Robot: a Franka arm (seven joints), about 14 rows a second.
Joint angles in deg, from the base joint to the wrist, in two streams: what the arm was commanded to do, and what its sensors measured. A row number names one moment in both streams.
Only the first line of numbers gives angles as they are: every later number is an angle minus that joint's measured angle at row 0.
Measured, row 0:
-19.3, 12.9, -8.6, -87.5, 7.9, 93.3, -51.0
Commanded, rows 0 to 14:
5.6, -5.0, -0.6, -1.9, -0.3, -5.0, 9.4
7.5, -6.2, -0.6, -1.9, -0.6, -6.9, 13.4
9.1, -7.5, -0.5, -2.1, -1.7, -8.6, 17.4
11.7, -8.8, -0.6, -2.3, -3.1, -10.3, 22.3
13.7, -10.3, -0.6, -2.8, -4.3, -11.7, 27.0
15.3, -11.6, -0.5, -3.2, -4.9, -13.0, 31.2
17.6, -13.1, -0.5, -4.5, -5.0, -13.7, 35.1
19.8, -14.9, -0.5, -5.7, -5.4, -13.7, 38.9
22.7, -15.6, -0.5, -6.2, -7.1, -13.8, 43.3
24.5, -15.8, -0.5, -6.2, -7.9, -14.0, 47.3
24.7, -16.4, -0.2, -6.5, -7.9, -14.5, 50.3
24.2, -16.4, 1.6, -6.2, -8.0, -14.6, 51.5
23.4, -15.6, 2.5, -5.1, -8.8, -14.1, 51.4
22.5, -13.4, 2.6, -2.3, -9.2, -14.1, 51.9
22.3, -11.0, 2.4, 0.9, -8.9, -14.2, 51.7
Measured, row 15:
23.9, -14.4, 2.1, -4.0, -8.3, -13.9, 51.0
